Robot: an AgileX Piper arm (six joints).
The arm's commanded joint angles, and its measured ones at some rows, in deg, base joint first. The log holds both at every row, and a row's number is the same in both.
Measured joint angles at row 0:
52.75, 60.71, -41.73, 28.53, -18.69, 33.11
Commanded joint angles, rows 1 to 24:
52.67, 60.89, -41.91, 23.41, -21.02, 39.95
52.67, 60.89, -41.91, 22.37, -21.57, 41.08
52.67, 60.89, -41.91, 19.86, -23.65, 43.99
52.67, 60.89, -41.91, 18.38, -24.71, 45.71
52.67, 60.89, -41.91, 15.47, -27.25, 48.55
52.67, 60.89, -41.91, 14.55, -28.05, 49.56
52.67, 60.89, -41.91, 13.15, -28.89, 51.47
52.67, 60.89, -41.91, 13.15, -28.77, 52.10
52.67, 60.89, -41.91, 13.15, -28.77, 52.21
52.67, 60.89, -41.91, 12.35, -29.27, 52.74
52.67, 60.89, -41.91, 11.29, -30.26, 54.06
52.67, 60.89, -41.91, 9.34, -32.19, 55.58
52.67, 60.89, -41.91, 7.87, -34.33, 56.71
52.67, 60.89, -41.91, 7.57, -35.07, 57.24
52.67, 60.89, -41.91, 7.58, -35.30, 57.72
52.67, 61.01, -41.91, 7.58, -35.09, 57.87
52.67, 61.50, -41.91, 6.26, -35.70, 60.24
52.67, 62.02, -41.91, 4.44, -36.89, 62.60
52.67, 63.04, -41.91, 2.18, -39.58, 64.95
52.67, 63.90, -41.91, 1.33, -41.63, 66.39
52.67, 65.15, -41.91, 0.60, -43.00, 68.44
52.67, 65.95, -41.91, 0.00, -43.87, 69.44
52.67, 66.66, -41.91, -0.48, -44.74, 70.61
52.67, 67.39, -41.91, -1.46, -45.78, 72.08
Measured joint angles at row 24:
52.75, 65.03, -41.73, 2.02, -40.79, 67.53
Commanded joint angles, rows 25 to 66:
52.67, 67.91, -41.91, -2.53, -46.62, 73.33
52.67, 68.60, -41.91, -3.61, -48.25, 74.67
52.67, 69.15, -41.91, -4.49, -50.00, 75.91
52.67, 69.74, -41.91, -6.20, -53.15, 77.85
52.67, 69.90, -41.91, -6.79, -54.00, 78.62
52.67, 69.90, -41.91, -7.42, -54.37, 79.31
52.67, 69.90, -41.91, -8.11, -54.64, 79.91
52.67, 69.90, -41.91, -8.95, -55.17, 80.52
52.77, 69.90, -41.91, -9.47, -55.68, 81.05
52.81, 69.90, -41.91, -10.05, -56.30, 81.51
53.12, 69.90, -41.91, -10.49, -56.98, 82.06
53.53, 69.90, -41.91, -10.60, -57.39, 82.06
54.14, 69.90, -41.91, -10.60, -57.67, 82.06
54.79, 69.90, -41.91, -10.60, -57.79, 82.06
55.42, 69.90, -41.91, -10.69, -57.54, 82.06
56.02, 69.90, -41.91, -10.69, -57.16, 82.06
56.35, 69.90, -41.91, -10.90, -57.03, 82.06
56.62, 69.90, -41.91, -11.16, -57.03, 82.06
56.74, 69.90, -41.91, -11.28, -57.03, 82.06
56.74, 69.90, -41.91, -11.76, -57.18, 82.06
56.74, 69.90, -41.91, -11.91, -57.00, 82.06
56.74, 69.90, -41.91, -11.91, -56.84, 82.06
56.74, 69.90, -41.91, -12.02, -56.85, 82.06
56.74, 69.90, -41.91, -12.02, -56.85, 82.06
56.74, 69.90, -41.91, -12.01, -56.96, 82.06
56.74, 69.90, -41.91, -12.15, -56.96, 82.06
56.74, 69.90, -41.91, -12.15, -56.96, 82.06
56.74, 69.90, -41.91, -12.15, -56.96, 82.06
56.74, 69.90, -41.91, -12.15, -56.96, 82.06
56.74, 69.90, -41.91, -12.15, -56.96, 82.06
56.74, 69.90, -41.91, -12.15, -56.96, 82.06
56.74, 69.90, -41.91, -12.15, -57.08, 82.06
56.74, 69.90, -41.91, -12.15, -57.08, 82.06
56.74, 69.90, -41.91, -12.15, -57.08, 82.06
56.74, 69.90, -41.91, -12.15, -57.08, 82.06
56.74, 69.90, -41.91, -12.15, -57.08, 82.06
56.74, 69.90, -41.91, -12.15, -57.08, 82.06
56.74, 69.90, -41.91, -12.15, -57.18, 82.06
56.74, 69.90, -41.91, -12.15, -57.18, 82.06
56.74, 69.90, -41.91, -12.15, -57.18, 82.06
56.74, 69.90, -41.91, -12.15, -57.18, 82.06
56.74, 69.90, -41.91, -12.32, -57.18, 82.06
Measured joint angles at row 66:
56.22, 69.95, -41.73, -10.31, -55.16, 81.46
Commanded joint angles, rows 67 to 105:
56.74, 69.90, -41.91, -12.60, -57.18, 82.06
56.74, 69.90, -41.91, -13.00, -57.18, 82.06
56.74, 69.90, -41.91, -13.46, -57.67, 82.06
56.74, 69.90, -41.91, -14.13, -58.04, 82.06
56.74, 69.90, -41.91, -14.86, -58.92, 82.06
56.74, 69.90, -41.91, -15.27, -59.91, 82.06
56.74, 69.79, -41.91, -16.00, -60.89, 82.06
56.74, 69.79, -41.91, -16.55, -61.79, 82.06
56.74, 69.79, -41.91, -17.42, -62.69, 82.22
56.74, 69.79, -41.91, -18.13, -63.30, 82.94
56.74, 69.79, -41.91, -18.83, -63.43, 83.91
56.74, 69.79, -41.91, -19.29, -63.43, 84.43
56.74, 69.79, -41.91, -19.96, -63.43, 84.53
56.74, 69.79, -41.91, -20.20, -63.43, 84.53
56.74, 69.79, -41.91, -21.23, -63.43, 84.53
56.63, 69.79, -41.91, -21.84, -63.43, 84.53
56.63, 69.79, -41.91, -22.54, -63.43, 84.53
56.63, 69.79, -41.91, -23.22, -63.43, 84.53
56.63, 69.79, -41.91, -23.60, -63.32, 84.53
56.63, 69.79, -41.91, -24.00, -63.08, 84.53
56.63, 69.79, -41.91, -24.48, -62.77, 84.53
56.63, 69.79, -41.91, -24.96, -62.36, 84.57
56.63, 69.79, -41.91, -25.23, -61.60, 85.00
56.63, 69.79, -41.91, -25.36, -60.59, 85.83
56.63, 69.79, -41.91, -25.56, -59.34, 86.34
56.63, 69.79, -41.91, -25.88, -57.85, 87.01
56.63, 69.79, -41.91, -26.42, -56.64, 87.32
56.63, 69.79, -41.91, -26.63, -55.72, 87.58
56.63, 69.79, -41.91, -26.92, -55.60, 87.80
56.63, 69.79, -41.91, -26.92, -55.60, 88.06
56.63, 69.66, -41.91, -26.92, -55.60, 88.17
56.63, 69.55, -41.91, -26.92, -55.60, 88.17
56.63, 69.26, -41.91, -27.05, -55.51, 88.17
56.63, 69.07, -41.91, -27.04, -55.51, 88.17
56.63, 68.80, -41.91, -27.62, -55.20, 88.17
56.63, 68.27, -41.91, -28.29, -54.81, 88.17
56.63, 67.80, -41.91, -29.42, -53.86, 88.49
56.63, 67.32, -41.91, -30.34, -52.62, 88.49
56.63, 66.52, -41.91, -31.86, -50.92, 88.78
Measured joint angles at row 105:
56.59, 68.94, -41.71, -27.66, -54.47, 88.41
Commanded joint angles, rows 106 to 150:
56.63, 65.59, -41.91, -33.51, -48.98, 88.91
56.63, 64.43, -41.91, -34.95, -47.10, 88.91
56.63, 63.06, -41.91, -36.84, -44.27, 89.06
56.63, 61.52, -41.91, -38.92, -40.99, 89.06
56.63, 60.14, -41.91, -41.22, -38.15, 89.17
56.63, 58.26, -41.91, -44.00, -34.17, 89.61
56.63, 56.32, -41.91, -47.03, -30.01, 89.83
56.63, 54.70, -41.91, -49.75, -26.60, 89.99
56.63, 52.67, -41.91, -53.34, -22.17, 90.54
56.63, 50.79, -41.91, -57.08, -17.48, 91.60
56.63, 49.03, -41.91, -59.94, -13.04, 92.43
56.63, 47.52, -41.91, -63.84, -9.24, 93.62
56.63, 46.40, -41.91, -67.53, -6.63, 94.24
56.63, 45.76, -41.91, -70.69, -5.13, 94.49
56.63, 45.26, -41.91, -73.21, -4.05, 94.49
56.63, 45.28, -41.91, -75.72, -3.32, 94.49
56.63, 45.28, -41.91, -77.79, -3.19, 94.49
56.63, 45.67, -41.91, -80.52, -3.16, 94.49
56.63, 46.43, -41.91, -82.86, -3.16, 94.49
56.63, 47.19, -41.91, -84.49, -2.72, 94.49
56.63, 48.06, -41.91, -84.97, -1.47, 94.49
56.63, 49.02, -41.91, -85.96, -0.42, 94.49
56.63, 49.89, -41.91, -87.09, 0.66, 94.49
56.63, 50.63, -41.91, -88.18, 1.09, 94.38
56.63, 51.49, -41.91, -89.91, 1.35, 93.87
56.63, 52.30, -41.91, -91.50, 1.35, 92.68
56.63, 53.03, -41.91, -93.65, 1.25, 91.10
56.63, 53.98, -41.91, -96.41, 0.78, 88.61
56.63, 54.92, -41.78, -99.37, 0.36, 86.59
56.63, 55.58, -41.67, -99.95, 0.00, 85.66
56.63, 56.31, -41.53, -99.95, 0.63, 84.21
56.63, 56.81, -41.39, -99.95, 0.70, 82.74
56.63, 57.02, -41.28, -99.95, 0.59, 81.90
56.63, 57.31, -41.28, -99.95, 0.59, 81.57
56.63, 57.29, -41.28, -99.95, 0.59, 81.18
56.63, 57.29, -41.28, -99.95, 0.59, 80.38
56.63, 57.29, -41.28, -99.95, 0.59, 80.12
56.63, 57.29, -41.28, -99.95, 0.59, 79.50
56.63, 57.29, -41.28, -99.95, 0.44, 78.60
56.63, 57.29, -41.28, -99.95, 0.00, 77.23
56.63, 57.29, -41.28, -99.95, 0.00, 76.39
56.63, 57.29, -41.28, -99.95, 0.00, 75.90
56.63, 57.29, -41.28, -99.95, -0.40, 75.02
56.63, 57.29, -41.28, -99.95, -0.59, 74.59
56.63, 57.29, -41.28, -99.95, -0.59, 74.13
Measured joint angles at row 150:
56.59, 57.25, -41.40, -99.48, 0.00, 76.81
